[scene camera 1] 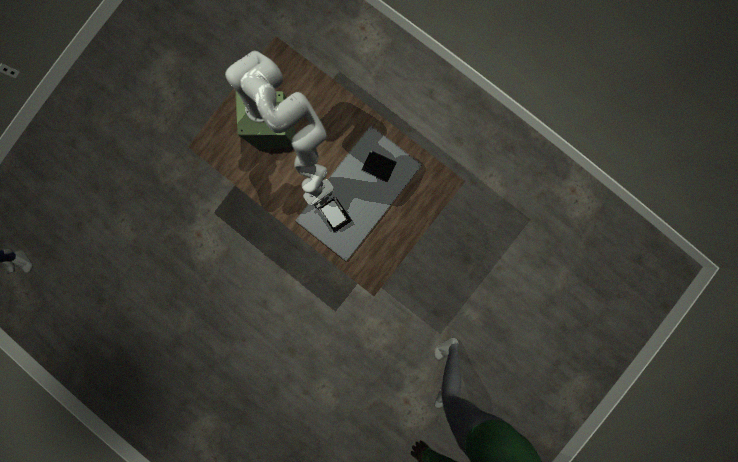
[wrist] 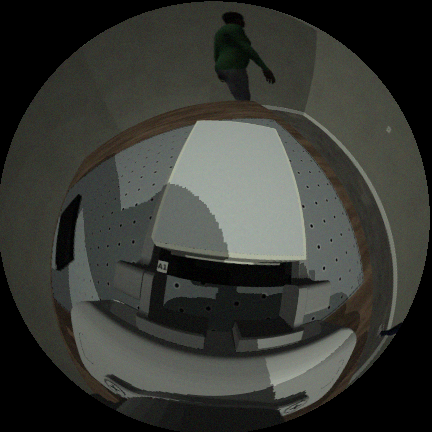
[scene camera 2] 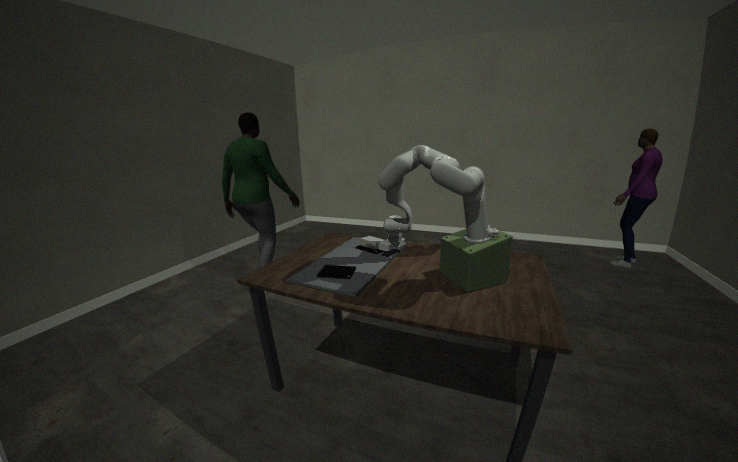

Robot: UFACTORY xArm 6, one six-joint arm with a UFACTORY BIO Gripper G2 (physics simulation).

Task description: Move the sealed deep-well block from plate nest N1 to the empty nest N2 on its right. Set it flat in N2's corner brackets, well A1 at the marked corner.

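Where they show: hand, tool point: [scene camera 1: 332, 211] [wrist: 232, 197] [scene camera 2: 374, 243]; arm's base, link origin: [scene camera 2: 478, 237].
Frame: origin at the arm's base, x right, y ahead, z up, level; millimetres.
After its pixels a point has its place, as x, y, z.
Observation:
The sealed deep-well block [scene camera 1: 334, 213] @(124, 618, -127) [scene camera 2: 374, 240] @(112, 594, -127) [wrist: 235, 190] @(124, 589, -128) has a pale, flat top. It sits low over the right-hand black nest, N2 [wrist: 225, 274] @(113, 545, -173), and looks level and nearly lined up with it. Whether its underside rests inside the brackets is hidden. The white A1 mark [wrist: 162, 266] @(60, 555, -173) shows at the nest's near left corner in the wrist view; the block's own well A1 is not readable. My gripper [scene camera 1: 324, 201] @(125, 601, -154) [wrist: 226, 261] is shut on the block, with a finger on each side of its near end. The other black nest, N1 [scene camera 1: 379, 166] @(-242, 613, -173) [scene camera 2: 336, 271] @(-254, 604, -173) [wrist: 68, 234] @(-186, 598, -173), holds no block.
Both nests are on a grey perforated plate [scene camera 1: 359, 239] @(137, 814, -185) [scene camera 2: 310, 276] @(-338, 698, -184) [wrist: 320, 220] @(233, 578, -185) on the wooden table [scene camera 1: 424, 190] @(-323, 893, -198) [scene camera 2: 462, 310] @(-304, -9, -198). The arm stands on a green box [scene camera 1: 247, 128] @(106, 28, 12) [scene camera 2: 473, 266] @(-141, -10, -83). A person in green [scene camera 1: 498, 441] [scene camera 2: 249, 168] [wrist: 232, 47] stands beyond the table.

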